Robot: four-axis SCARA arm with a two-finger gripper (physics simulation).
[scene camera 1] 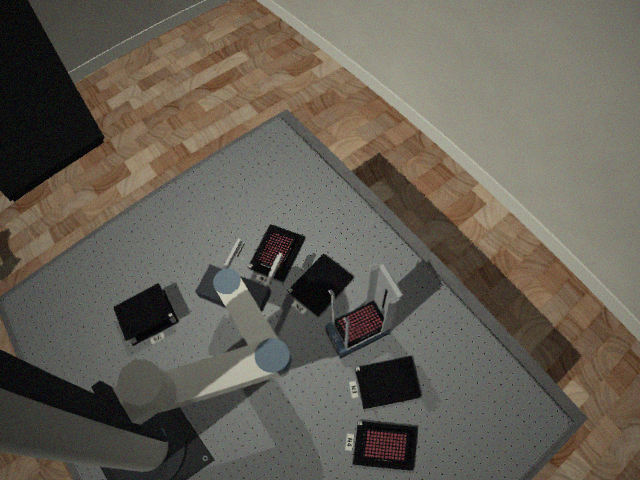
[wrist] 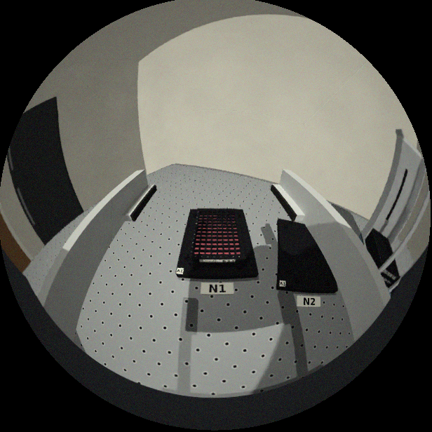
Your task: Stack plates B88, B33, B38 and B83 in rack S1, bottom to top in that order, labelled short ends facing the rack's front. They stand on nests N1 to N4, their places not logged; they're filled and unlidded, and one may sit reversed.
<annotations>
A nest N2 (wrist: 296, 247): 26 cm from the lens. A nest N1 (wrist: 248, 270): 20 cm from the lens. A rack back wall (wrist: 385, 227): 40 cm from the lens. The marked spots on the nest N1 and the rack back wall are 35 cm apart.
</annotations>
